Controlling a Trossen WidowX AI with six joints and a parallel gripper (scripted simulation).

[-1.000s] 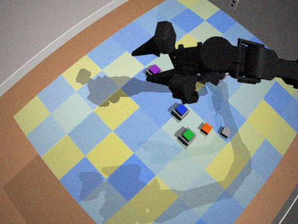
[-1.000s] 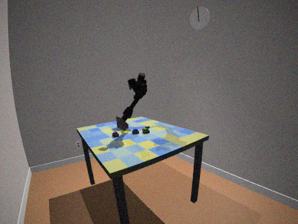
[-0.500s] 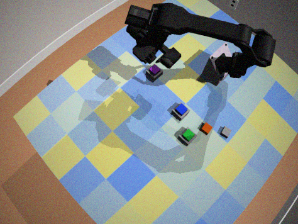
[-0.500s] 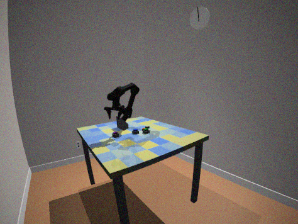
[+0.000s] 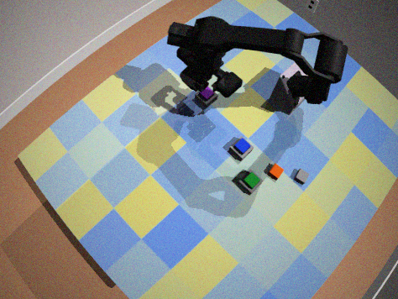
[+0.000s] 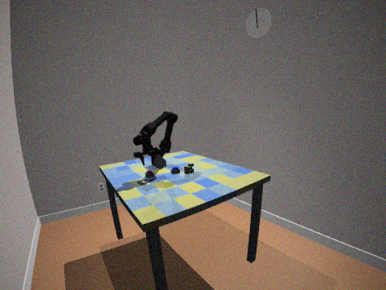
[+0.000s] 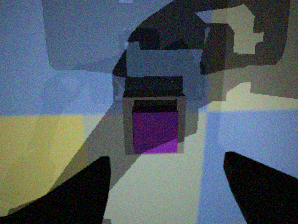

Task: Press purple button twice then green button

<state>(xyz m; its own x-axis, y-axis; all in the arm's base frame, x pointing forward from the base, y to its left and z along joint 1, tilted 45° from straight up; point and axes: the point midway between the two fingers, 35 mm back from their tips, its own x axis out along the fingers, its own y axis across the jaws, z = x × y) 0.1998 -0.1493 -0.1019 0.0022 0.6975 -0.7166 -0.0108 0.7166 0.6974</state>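
The purple button lies 5 cm below my gripper tip. Also, from my gripper tip: green button (10 cm ahead, 27 cm to the left, 5 cm below); blue button (4 cm ahead, 19 cm to the left, 5 cm below).
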